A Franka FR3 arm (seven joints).
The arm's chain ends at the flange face. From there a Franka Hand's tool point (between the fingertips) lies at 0.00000 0.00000 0.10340 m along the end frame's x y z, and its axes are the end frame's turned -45 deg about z.
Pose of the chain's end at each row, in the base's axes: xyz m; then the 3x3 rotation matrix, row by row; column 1 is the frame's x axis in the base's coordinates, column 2 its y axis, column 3 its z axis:
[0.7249 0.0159 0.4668], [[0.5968 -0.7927 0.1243], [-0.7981 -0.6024 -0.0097], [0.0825 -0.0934 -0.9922]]
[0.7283 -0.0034 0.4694], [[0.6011 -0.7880 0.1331], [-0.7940 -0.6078 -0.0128], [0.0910 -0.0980 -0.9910]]
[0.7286 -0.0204 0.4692], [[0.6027 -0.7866 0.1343], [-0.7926 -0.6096 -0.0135], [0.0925 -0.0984 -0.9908]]
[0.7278 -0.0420 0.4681], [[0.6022 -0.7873 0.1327], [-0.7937 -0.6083 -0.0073], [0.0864 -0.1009 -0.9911]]
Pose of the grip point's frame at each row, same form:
[0.7378 0.0149 0.3642], [[0.9825 -0.1385 0.1243], [-0.1384 -0.9903 -0.0097], [0.1244 -0.0077 -0.9922]]
[0.7421 -0.0047 0.3669], [[0.9822 -0.1322 0.1331], [-0.1317 -0.9912 -0.0128], [0.1336 -0.0049 -0.9910]]
[0.7425 -0.0218 0.3668], [[0.9824 -0.1300 0.1343], [-0.1294 -0.9915 -0.0135], [0.1350 -0.0042 -0.9908]]
[0.7415 -0.0428 0.3656], [[0.9825 -0.1309 0.1327], [-0.1311 -0.9914 -0.0073], [0.1324 -0.0103 -0.9911]]

